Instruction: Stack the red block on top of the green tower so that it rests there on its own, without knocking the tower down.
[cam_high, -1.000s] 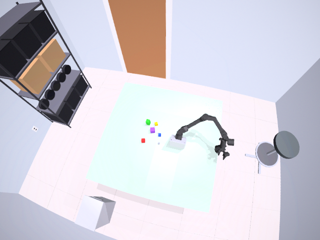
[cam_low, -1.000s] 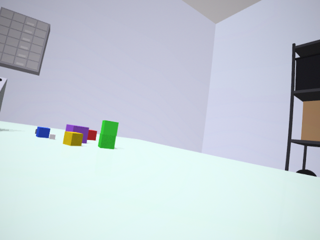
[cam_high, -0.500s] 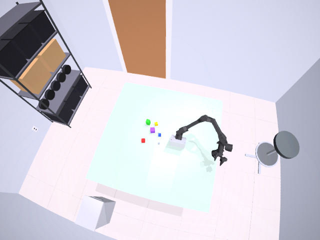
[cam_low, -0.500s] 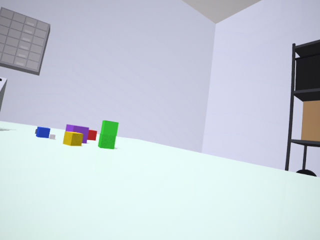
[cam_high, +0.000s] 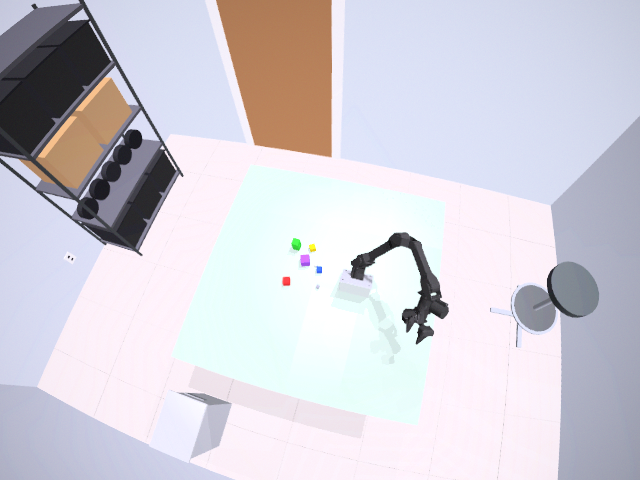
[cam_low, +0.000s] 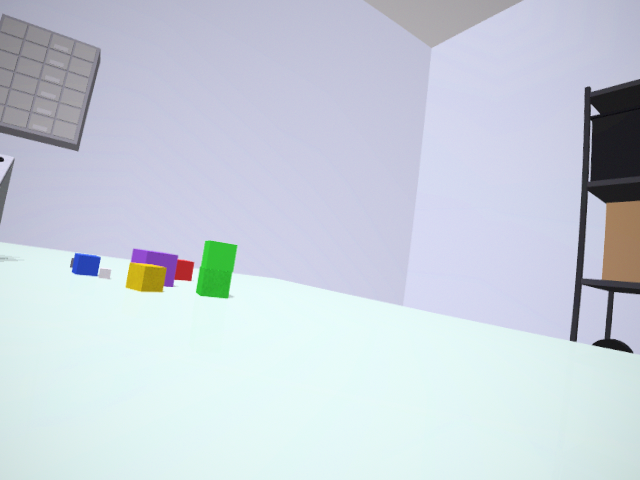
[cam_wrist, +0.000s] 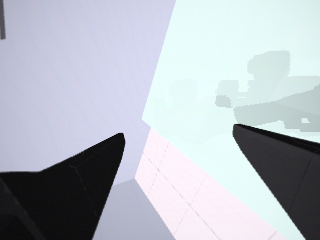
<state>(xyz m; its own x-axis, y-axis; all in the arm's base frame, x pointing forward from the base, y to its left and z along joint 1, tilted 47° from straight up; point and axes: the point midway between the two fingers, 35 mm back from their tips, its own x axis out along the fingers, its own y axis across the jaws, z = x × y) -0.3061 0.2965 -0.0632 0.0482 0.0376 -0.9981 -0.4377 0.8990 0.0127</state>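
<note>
Now: gripper tip 66 cm short of the red block, 23 cm above it and 18 cm to the left of it. The rest, counted from my gripper tip: blue block: 51 cm ahead, 29 cm to the right, 24 cm below; purple block: 60 cm ahead, 32 cm to the right, 23 cm below; yellow block: 58 cm ahead, 40 cm to the right, 23 cm below.
</note>
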